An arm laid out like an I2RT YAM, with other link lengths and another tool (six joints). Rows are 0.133 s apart.
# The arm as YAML. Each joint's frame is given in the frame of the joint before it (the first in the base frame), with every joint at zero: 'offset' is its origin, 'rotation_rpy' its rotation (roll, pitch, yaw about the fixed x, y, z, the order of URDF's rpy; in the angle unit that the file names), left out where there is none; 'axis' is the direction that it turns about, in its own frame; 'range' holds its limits. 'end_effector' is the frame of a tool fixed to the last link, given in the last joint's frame.
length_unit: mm
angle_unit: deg
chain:
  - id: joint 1
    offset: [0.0, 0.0, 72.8]
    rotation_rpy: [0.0, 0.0, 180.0]
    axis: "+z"
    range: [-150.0, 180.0]
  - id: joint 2
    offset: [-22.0, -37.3, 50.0]
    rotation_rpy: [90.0, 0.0, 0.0]
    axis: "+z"
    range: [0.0, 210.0]
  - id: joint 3
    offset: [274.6, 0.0, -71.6]
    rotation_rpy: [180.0, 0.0, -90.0]
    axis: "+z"
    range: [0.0, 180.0]
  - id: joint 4
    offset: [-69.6, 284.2, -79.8]
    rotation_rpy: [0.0, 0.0, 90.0]
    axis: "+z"
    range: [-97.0, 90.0]
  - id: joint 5
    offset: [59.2, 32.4, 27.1]
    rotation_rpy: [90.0, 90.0, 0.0]
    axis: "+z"
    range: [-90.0, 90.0]
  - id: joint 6
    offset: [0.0, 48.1, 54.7]
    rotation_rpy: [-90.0, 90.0, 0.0]
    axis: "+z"
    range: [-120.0, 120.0]
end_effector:
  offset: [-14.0, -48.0, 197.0]
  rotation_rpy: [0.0, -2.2, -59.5]
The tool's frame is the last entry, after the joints.
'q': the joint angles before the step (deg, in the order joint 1, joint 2, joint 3, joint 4, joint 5, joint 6). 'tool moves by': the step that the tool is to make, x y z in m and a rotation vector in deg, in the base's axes. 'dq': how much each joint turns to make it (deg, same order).
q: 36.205 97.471 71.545 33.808 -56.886 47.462
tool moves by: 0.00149 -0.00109 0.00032 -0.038 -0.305 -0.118
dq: -0.241 -0.001 0.174 -0.245 -0.151 -0.351
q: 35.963 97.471 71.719 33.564 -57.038 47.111
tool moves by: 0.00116 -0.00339 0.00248 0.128 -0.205 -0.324
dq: -0.413 -0.565 -0.253 -0.076 -0.090 -0.006
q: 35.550 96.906 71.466 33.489 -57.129 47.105
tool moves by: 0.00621 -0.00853 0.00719 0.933 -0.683 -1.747
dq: -1.065 -1.468 -1.159 1.188 0.731 0.481
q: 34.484 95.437 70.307 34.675 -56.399 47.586
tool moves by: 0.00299 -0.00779 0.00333 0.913 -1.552 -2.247
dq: -0.645 -2.010 -2.272 1.480 1.557 -0.702
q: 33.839 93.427 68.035 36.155 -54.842 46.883
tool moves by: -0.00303 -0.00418 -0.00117 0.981 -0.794 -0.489
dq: -0.095 -0.966 -2.314 2.957 0.461 0.496
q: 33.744 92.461 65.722 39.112 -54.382 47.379
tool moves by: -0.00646 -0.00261 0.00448 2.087 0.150 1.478
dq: 0.091 0.340 -1.422 5.787 -0.893 3.656
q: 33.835 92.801 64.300 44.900 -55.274 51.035
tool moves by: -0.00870 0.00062 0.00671 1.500 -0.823 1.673
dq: 0.535 0.395 -0.033 3.554 -0.842 1.940
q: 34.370 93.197 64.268 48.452 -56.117 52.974
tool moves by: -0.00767 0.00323 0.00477 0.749 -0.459 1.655
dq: 0.739 0.647 0.727 1.707 -0.735 1.179
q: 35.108 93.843 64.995 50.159 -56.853 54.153
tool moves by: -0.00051 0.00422 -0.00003 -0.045 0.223 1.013
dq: 0.353 1.237 1.244 0.292 -0.580 0.603
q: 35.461 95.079 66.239 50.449 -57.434 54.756
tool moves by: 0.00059 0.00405 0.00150 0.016 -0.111 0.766
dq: 0.265 1.178 1.538 -0.042 -0.484 0.258
